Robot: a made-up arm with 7 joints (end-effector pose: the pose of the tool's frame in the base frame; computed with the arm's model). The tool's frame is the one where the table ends. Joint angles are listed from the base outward.
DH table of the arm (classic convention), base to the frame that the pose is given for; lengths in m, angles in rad. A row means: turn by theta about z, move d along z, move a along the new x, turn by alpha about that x. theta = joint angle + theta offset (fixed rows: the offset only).
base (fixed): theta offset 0; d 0; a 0; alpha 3.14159
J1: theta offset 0; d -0.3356; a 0; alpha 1.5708
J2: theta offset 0; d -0.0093; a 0; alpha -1.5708
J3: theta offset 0; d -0.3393; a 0; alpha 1.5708
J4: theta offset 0; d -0.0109; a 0; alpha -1.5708
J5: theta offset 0; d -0.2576; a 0; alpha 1.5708
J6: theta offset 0; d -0.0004; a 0; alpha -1.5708
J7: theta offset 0; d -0.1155; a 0; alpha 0
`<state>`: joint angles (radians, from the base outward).
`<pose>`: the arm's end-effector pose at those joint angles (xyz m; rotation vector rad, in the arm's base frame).
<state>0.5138 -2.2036 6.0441 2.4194 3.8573 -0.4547 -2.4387</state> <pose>-0.1415 0.0773 0.4832 1.3846 -2.5899 -0.8124</pose>
Working (the frame after each row of the table, in the pose's form):
after base (fixed): 0.0000 0.0000 0.0000 3.1416 0.0000 0.0000
after J1: 0.0000 0.0000 0.3356 -1.5330 0.4027 -0.4027
after J2: -0.0046 -0.0081 0.3356 1.2048 -0.3165 2.3778
after J3: -0.2428 0.1264 0.1349 -1.6359 -1.6191 -1.8801
after J4: -0.2494 0.1179 0.1370 2.8314 -0.9960 -0.3812
after J5: -0.1790 0.1245 0.3847 -0.9121 -1.1226 1.4563
after J6: -0.1786 0.1246 0.3846 -1.7304 -1.9397 -0.1278

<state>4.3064 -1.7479 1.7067 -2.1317 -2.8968 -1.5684 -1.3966</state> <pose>-0.1339 -0.3758 0.2828 -0.6568 1.2461 1.4980</pose>
Working (the frame after each row of the table, in the pose's form):
after base (fixed): 0.0000 0.0000 0.0000 3.1416 0.0000 0.0000
after J1: 0.0000 0.0000 0.3356 -0.9890 -1.5016 1.5017
after J2: 0.0085 0.0037 0.3356 -0.8051 -1.2223 -0.9619
after J3: 0.1404 -0.3032 0.2758 0.1469 0.1696 0.4163
after J4: 0.1383 -0.3020 0.2652 -1.2141 1.5071 -1.1394
after J5: -0.1114 -0.2682 0.3184 -2.1162 -1.7863 -0.1513
after J6: -0.1114 -0.2684 0.3188 -0.3886 -1.7948 -2.5353

